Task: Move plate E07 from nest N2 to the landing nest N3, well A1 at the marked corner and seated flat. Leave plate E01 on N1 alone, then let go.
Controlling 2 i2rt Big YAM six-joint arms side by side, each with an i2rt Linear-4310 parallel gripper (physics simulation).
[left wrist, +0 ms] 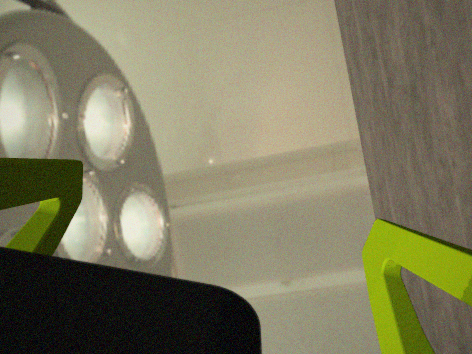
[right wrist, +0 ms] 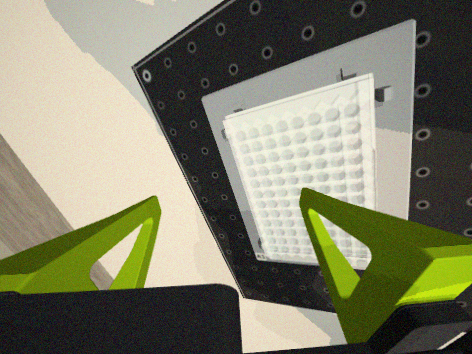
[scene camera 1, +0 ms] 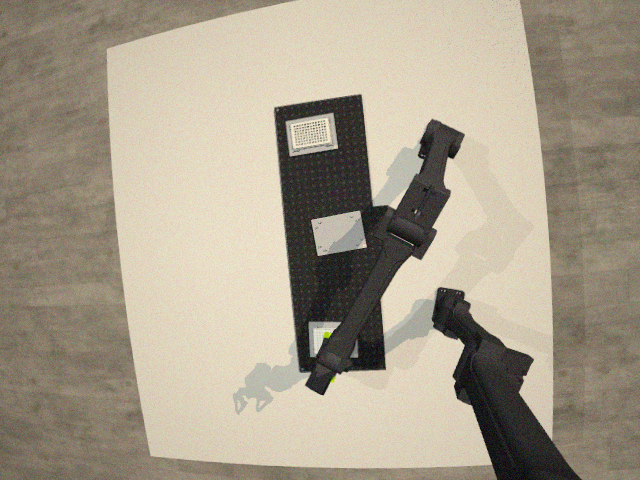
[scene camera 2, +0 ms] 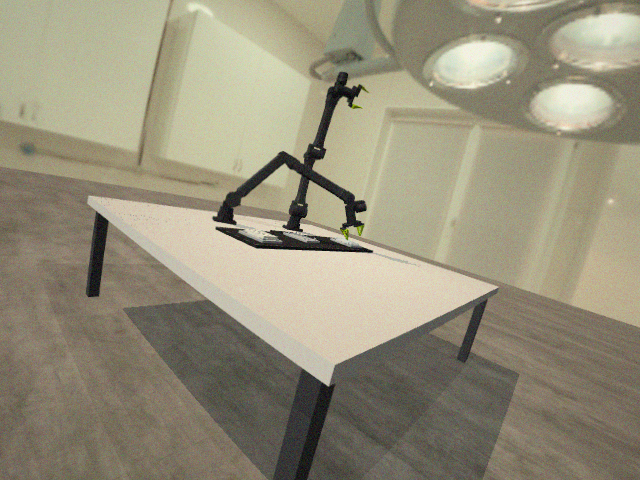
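A white well plate (scene camera 1: 318,343) (scene camera 2: 341,241) (right wrist: 310,150) sits in a grey nest (right wrist: 395,165) at the board's bottom end in scene camera 1; a small corner mark shows in the right wrist view. A cream plate (scene camera 1: 311,133) (scene camera 2: 261,236) sits in the top nest. The middle nest (scene camera 1: 325,235) is empty. Plate and nest names are not readable. My right gripper (scene camera 1: 329,357) (scene camera 2: 353,232) (right wrist: 230,199) is open, low above the white plate's end of the board, one finger overlapping the plate in the wrist view. My left gripper (scene camera 2: 360,98) (left wrist: 229,208) is open, raised high.
The black perforated board (scene camera 1: 330,186) (right wrist: 450,150) lies on the pale table (scene camera 1: 196,206) (scene camera 2: 320,294). The right arm crosses over the board's lower right side in scene camera 1. The left arm stands upright beyond the board in scene camera 2. A large lamp (scene camera 2: 413,62) (left wrist: 125,150) hangs overhead.
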